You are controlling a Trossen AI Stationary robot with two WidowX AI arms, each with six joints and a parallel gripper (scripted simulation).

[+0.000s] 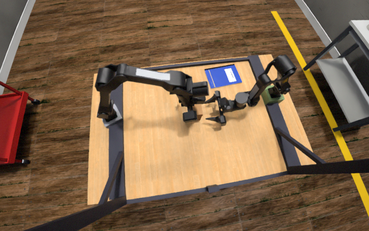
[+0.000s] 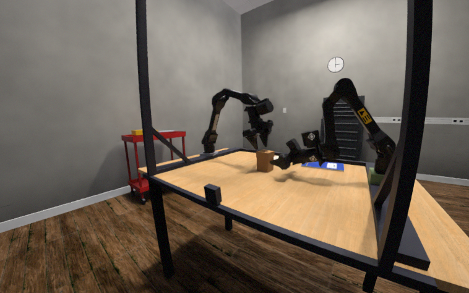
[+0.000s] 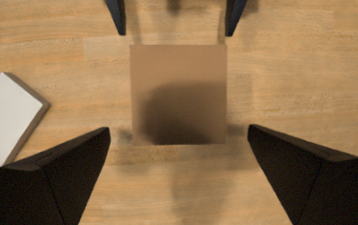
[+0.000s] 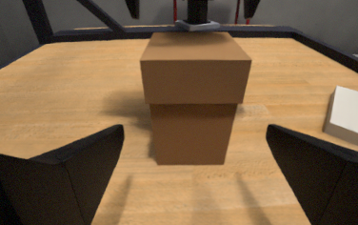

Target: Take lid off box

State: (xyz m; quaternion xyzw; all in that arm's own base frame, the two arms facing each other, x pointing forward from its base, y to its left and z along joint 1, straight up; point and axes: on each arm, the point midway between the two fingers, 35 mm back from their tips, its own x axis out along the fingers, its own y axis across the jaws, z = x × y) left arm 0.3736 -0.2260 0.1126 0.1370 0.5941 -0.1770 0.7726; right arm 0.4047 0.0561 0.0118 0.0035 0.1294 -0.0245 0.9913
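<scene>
My left gripper is now 6 cm above the lid and 3 cm to the left of it. Round my left hand: white block: 21 cm ahead, 14 cm below, 1 cm to the right; then brown box: 10 cm below, 3 cm to the right.
My right hand is 80 mm to the right of the brown box and 20 mm above it. From my right hand the other things lie so: white block: 210 mm ahead, 110 mm to the left, 60 mm below; lid: 80 mm to the left, 10 mm above.
</scene>
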